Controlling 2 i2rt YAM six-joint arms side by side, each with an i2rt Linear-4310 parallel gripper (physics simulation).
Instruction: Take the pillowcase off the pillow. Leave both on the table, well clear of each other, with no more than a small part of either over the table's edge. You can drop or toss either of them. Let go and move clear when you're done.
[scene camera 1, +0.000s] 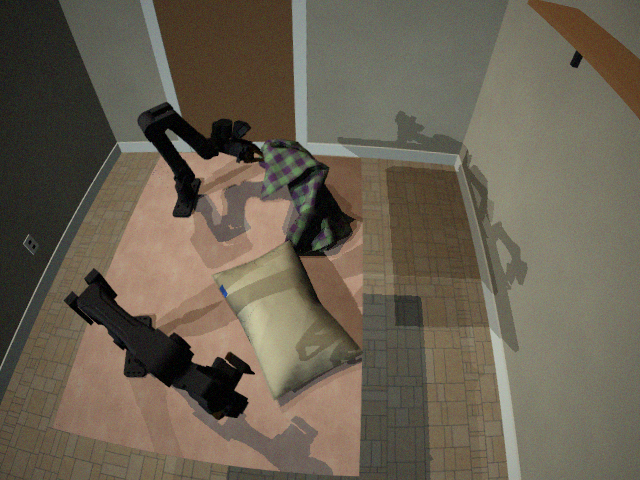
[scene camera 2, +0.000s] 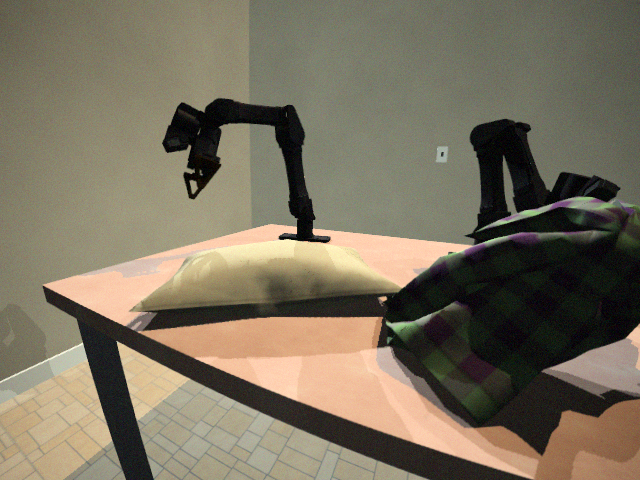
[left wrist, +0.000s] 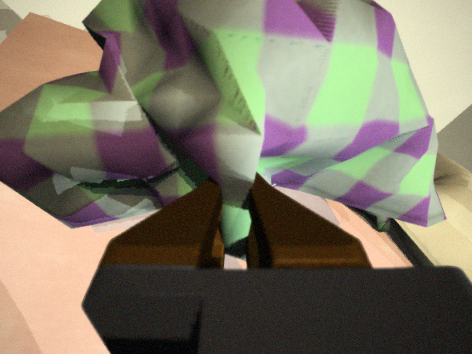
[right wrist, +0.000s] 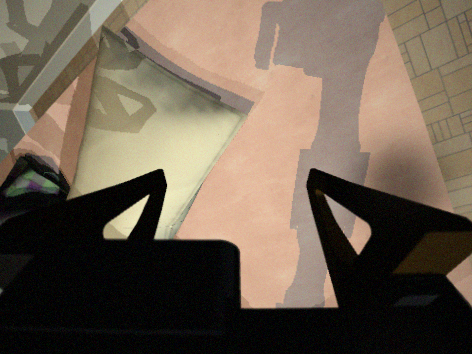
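Observation:
The cream pillow (scene camera 1: 281, 315) (scene camera 2: 268, 276) (right wrist: 150, 135) lies bare on the table, with a blue mark at one corner. The green, purple and grey checked pillowcase (scene camera 1: 289, 167) (scene camera 2: 522, 289) (left wrist: 345, 85) (right wrist: 35, 184) is off the pillow. Its upper part hangs from my left gripper (scene camera 1: 261, 155) (left wrist: 236, 190), which is shut on it above the table. Its lower part reaches the table close to the pillow's upper corner in scene camera 1; whether they touch is unclear. In scene camera 2 the cloth hides the left fingers. My right gripper (scene camera 1: 240, 390) (scene camera 2: 193, 193) (right wrist: 236, 176) is open and empty, above the table beside the pillow.
The pink table (scene camera 1: 160, 289) (scene camera 2: 289, 361) carries both arm bases. Its right edge in scene camera 1 runs close to one pillow corner and the pillowcase's lower end. Walls and a brown door (scene camera 1: 227, 67) stand behind the left arm.

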